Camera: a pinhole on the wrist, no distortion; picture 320 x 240 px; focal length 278.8 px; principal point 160.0 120.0 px. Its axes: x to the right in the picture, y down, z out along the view. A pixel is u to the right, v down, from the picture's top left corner.
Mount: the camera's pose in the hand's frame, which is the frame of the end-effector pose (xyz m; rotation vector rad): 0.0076 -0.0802 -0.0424 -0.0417 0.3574 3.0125
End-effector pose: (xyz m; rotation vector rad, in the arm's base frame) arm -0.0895 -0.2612 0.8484 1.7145 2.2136 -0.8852
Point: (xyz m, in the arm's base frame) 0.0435 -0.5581 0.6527
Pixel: 302.9 35.1
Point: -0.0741 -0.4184 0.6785
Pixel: 214.8 65.5
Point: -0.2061 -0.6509 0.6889
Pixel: 290.6 225.2
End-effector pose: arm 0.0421 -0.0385 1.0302 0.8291 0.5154 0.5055
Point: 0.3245 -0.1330 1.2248
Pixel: 82.6 92.4
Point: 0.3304 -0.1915 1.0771
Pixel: 47.0 206.4
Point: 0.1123 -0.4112 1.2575
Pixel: 303.1 182.1
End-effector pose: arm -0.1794 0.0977 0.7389 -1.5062 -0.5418 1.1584
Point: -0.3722 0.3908 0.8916
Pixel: outside the picture
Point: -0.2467 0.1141 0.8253
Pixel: 280.1 170.4
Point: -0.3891 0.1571 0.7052
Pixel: 197.9 40.8
